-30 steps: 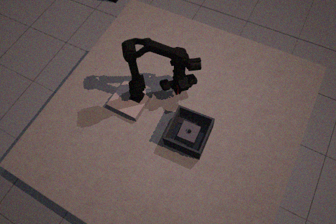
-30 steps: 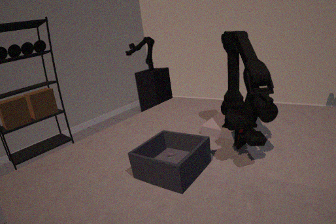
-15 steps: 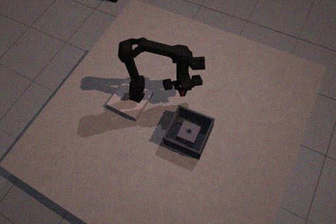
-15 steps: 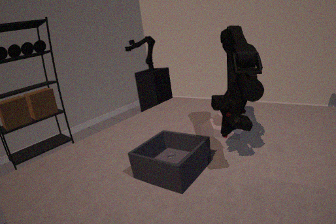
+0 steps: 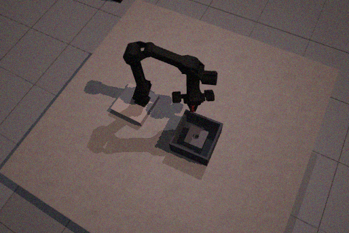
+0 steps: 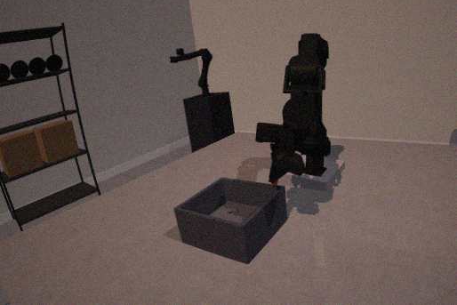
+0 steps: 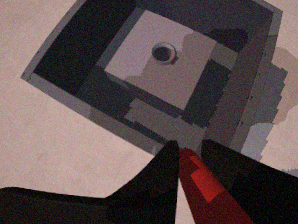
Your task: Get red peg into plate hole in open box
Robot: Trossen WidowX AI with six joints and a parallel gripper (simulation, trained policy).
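The light plate is 8 cm to the right of my gripper tip, 8 cm below it and 5 cm ahead of it. The rest, counted from my gripper tip: red peg (3 cm above, 2 cm to the left, 1 cm behind); grey box (10 cm below, 8 cm to the right, 5 cm ahead).
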